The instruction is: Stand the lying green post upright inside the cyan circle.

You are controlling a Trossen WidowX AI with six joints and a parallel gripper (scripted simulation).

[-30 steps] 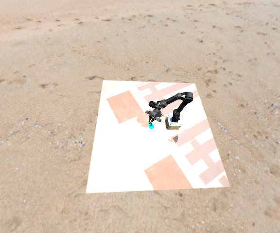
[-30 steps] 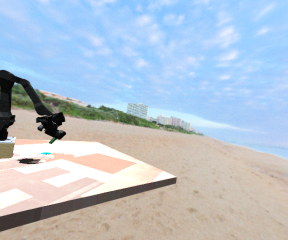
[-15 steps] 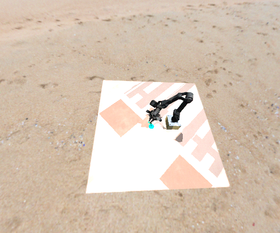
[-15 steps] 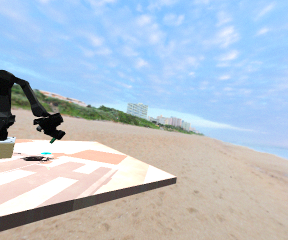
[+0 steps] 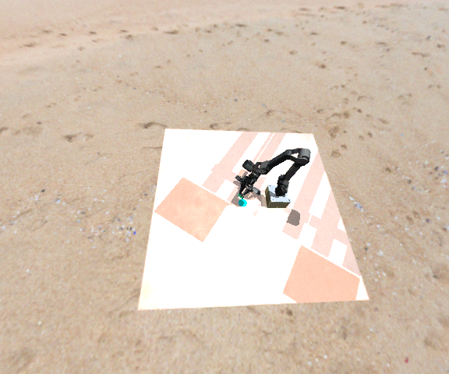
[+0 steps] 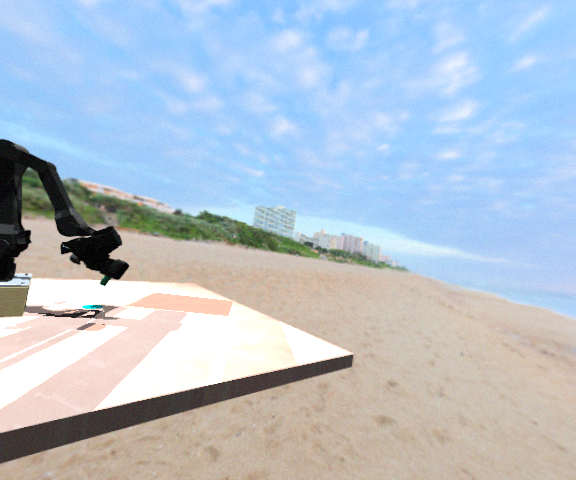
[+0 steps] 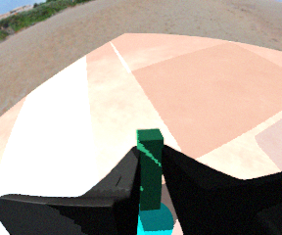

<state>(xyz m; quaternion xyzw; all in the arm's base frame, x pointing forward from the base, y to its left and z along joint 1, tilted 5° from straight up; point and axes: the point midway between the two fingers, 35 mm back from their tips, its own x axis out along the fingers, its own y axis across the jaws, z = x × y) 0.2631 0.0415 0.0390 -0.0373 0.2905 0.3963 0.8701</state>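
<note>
Right now my gripper tip is 12 cm above the cyan circle, 4 cm past it and 1 cm to the left of it. Round my gripper tip: green post 2 cm below, 1 cm behind.
</note>
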